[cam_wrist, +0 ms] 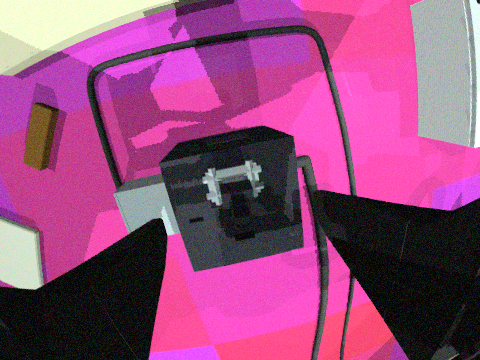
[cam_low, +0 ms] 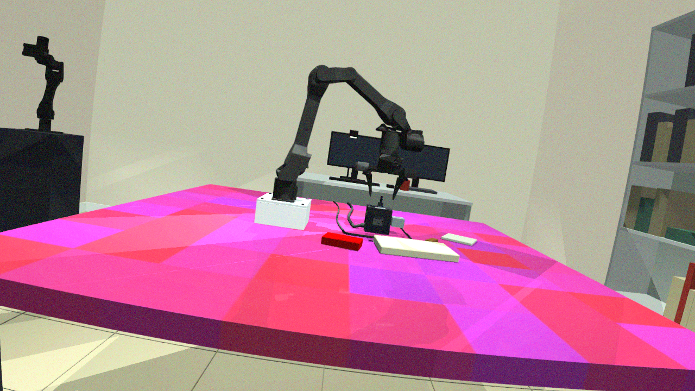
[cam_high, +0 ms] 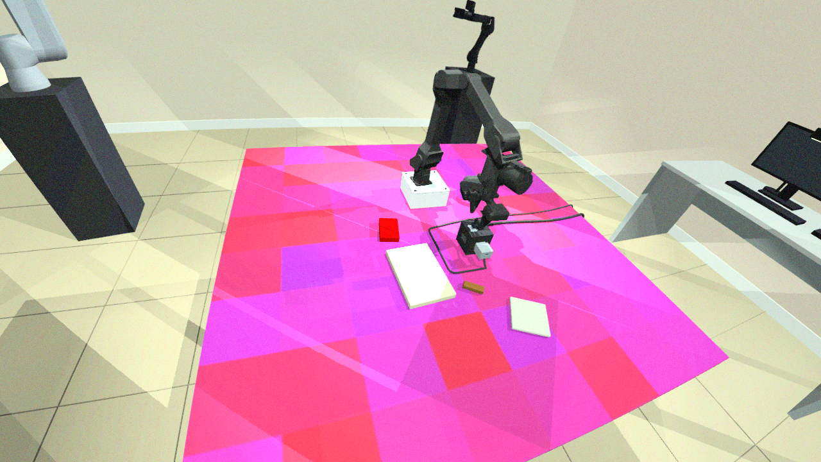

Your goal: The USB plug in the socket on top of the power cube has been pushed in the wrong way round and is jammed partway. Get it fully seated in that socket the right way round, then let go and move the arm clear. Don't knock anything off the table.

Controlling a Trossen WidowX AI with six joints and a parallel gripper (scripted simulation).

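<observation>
My gripper tip is now 20 mm above the USB plug. Also, from my gripper tip: brown block: 150 mm ahead, 100 mm below, 80 mm to the right; cream book: 200 mm to the right, 100 mm below, 60 mm ahead; USB socket: 40 mm below.
</observation>
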